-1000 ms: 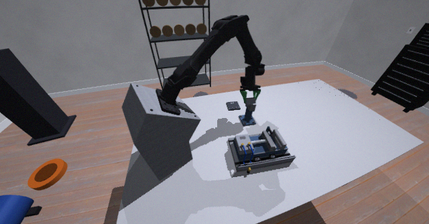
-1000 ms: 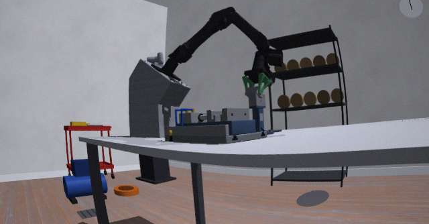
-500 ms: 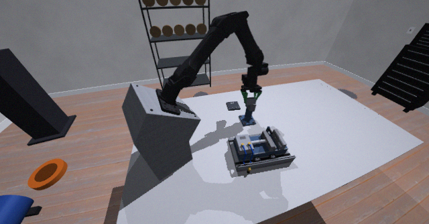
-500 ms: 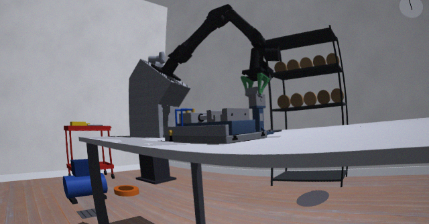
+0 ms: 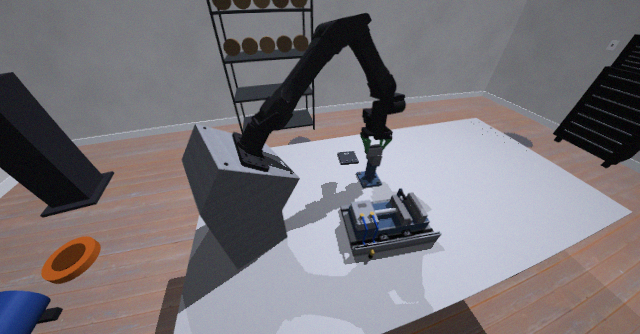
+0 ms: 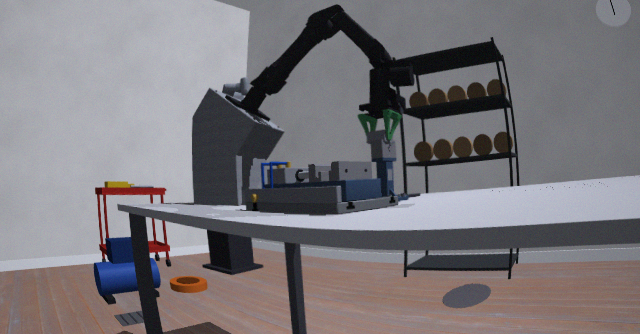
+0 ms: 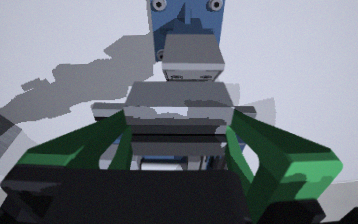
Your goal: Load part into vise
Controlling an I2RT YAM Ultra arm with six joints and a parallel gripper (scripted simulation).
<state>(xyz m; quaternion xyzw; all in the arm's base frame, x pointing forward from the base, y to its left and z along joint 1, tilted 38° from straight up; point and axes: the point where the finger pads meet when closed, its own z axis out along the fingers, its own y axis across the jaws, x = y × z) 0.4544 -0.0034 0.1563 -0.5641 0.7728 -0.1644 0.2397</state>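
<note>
The part is 10 mm above my hand. Also, from my hand: cylinder rod: 210 mm to the right, 90 mm below, 80 mm behind; then work stop: 190 mm to the right, 80 mm below, 20 mm ahead; then moving jaw: 220 mm to the right, 90 mm below, 30 mm behind.
</note>
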